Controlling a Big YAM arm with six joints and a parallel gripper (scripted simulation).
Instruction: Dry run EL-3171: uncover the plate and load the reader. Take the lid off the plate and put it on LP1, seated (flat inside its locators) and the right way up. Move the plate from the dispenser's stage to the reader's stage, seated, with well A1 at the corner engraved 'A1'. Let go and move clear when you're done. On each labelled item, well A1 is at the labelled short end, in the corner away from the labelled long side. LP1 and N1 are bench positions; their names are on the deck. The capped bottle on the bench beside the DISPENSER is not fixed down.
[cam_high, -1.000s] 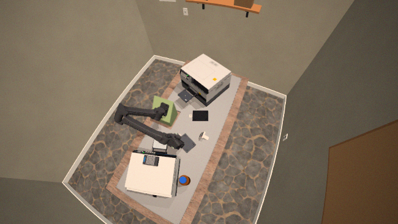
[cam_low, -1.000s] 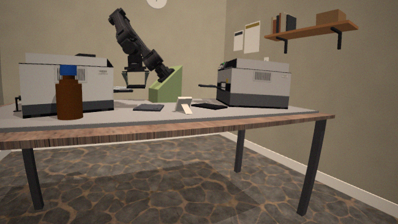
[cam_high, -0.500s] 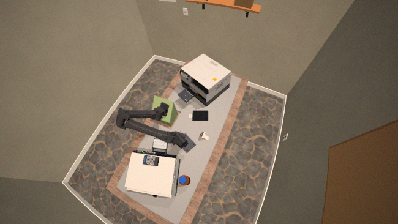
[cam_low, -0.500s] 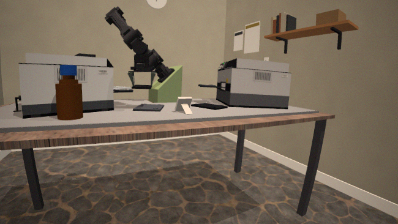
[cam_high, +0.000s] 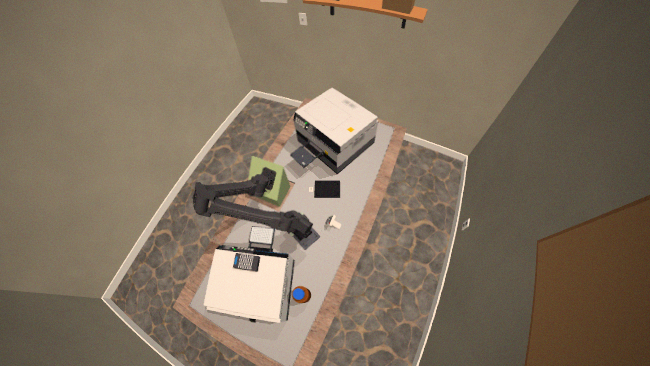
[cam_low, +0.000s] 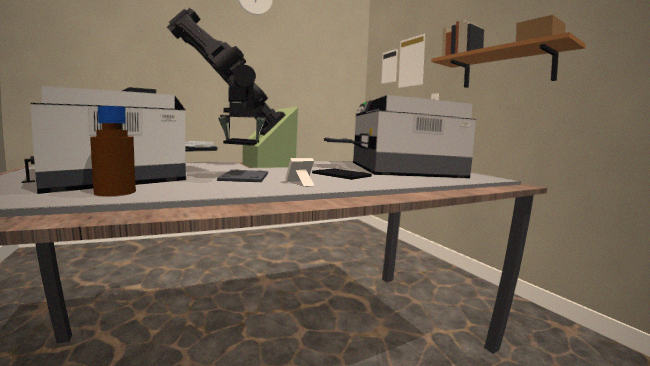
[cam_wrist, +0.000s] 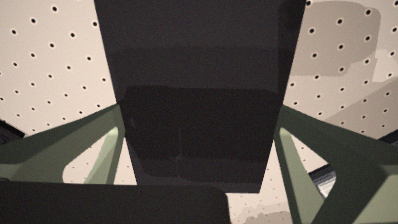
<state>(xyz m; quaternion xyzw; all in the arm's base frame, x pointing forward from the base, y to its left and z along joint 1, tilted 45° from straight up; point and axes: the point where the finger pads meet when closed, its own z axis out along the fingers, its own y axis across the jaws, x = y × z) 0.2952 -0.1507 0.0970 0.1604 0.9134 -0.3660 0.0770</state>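
Right now the grey pad is 2 cm ahead of my hand and 10 cm below it. The rest, counted from my hand: lidded white well plate (17 cm behind, 13 cm to the right, 2 cm below); black pad (2 cm ahead, 33 cm to the left, 10 cm below); dark lid (right at my hand).
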